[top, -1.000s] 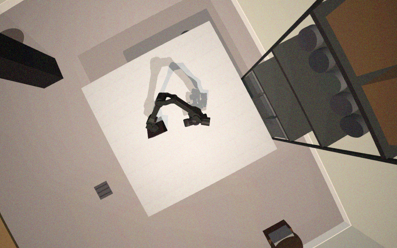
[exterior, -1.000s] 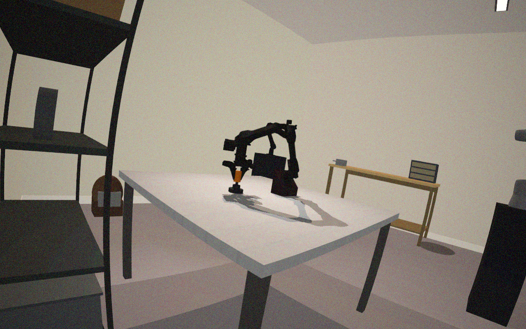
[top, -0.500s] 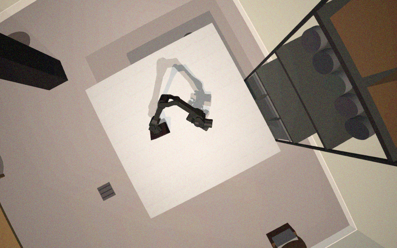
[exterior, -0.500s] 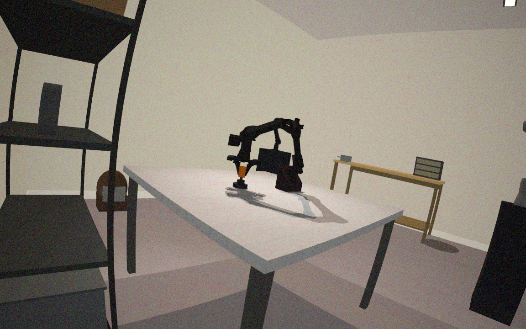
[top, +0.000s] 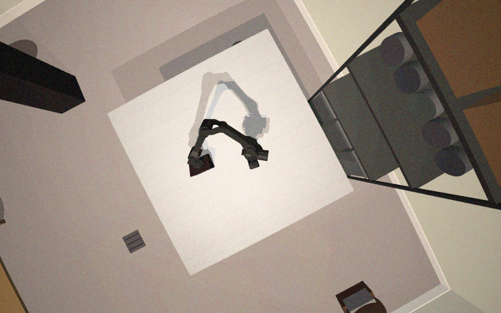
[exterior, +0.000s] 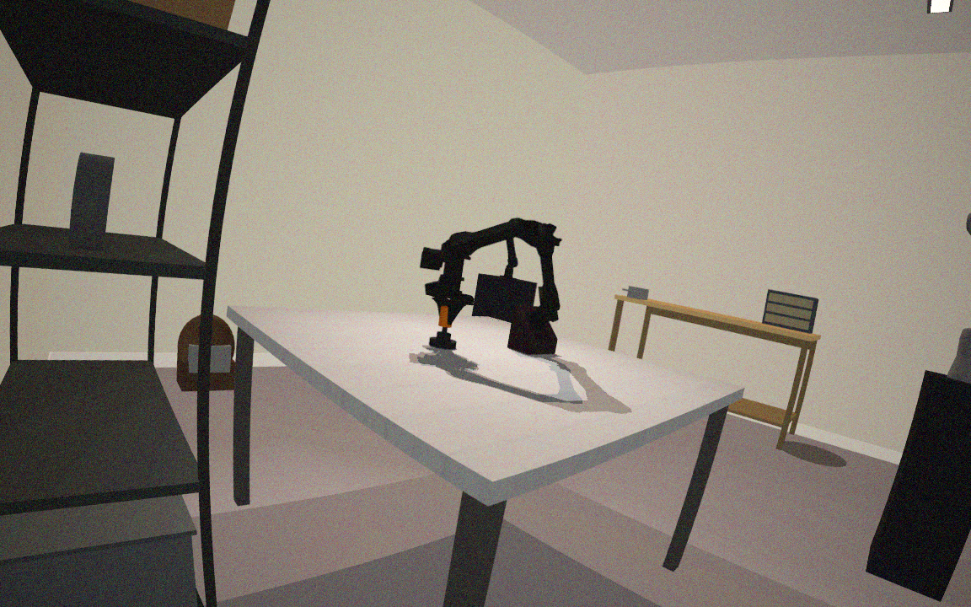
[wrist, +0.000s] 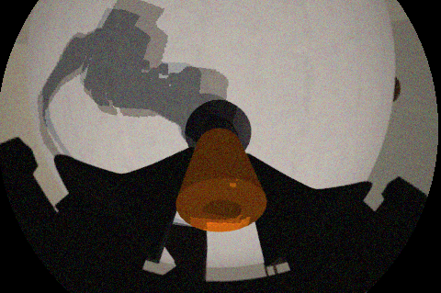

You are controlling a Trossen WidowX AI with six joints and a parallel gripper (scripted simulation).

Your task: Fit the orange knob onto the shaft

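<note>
Now: the orange knob 2 cm above my gripper tip. The rest, counted from my gripper tip: dark round pedestal 4 cm below.
</note>
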